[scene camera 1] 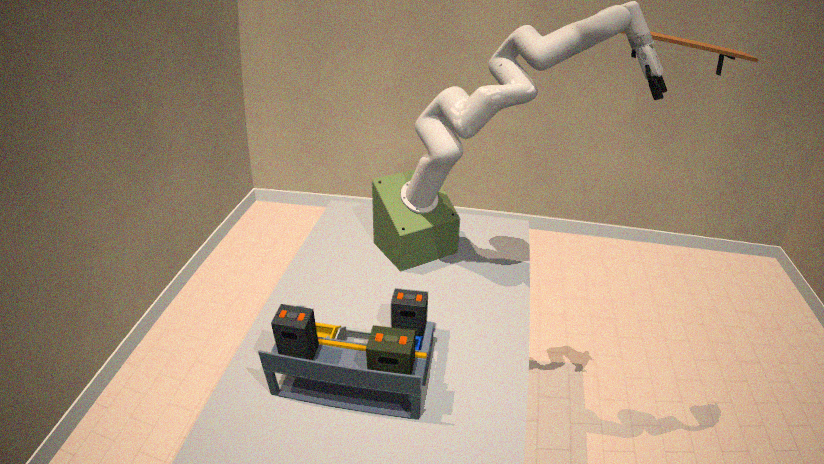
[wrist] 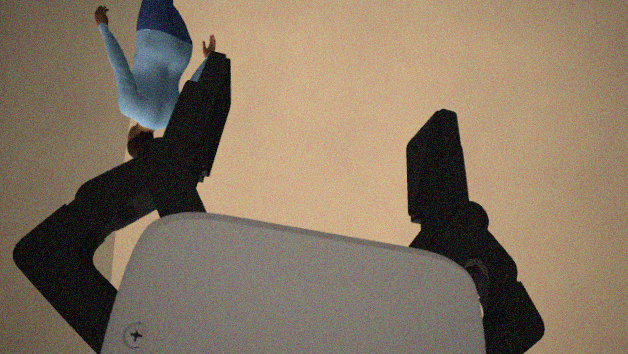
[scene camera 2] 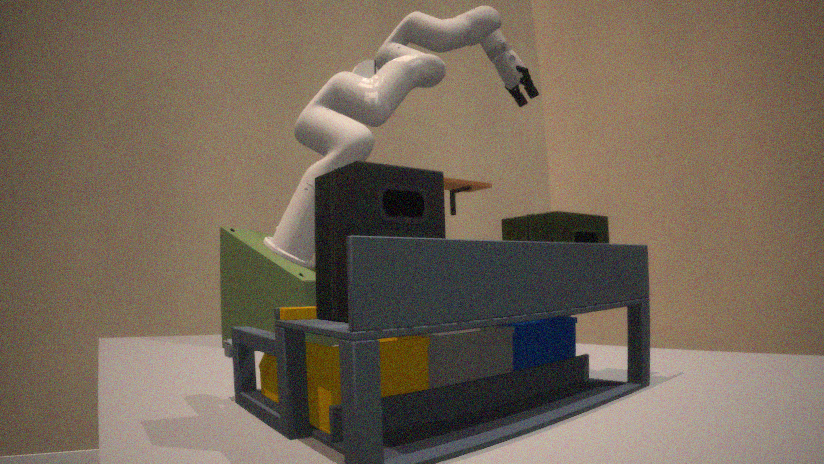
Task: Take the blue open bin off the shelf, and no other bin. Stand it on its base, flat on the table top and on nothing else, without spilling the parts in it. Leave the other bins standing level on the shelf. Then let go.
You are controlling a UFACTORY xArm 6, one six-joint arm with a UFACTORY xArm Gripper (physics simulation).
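Pixels of known places: gripper, between the fingertips: (scene camera 1: 661, 95) (wrist: 330, 103) (scene camera 2: 529, 101); arm's base, origin of its link: (scene camera 1: 419, 197) (scene camera 2: 289, 254).
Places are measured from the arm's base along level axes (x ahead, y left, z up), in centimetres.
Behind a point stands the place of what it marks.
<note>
The blue bin (scene camera 1: 418, 343) @(x 55.4, y 10.1, z -11.1 cm) (scene camera 2: 543, 344) @(x 65.7, y 4.4, z -13.6 cm) is at one end of the row on the grey shelf (scene camera 1: 340, 368) @(x 74.8, y -3.9, z -3.6 cm) (scene camera 2: 495, 276) @(x 75.1, y -11.6, z -5.8 cm). In scene camera 1 a small part of it shows behind the olive case; its parts are hidden. A grey bin (scene camera 2: 471, 357) @(x 66.1, y -6.5, z -13.6 cm) stands beside it, with a yellow bin (scene camera 2: 405, 366) @(x 66.3, y -14.3, z -13.5 cm) on the grey bin's other side. The bins look level below the shelf's upper board. My gripper (scene camera 1: 659, 96) @(x 3.6, y 73.5, z 46.4 cm) (scene camera 2: 528, 100) @(x 3.6, y 73.5, z 46.4 cm) (wrist: 330, 103) @(x 3.6, y 73.5, z 46.4 cm) is open and empty, high up and far from the shelf. No bin shows in the wrist view.
An olive case (scene camera 1: 390, 352) @(x 70.9, y 6.6, z 0.3 cm) (scene camera 2: 556, 229) @(x 70.8, y 1.1, z -1.4 cm) and a dark case (scene camera 1: 295, 335) @(x 71.0, y -15.5, z 0.3 cm) (scene camera 2: 380, 201) @(x 71.1, y -19.3, z 0.0 cm) stand on top of the shelf. Another dark case (scene camera 1: 409, 314) @(x 46.7, y 6.1, z -9.4 cm) stands behind the blue bin's end. The shelf is on the pale table (scene camera 1: 478, 345) @(x 45.2, y 25.2, z -19.2 cm) (scene camera 2: 720, 403) @(x 84.6, y 9.7, z -19.2 cm). A person (wrist: 160, 75) shows in the wrist view.
</note>
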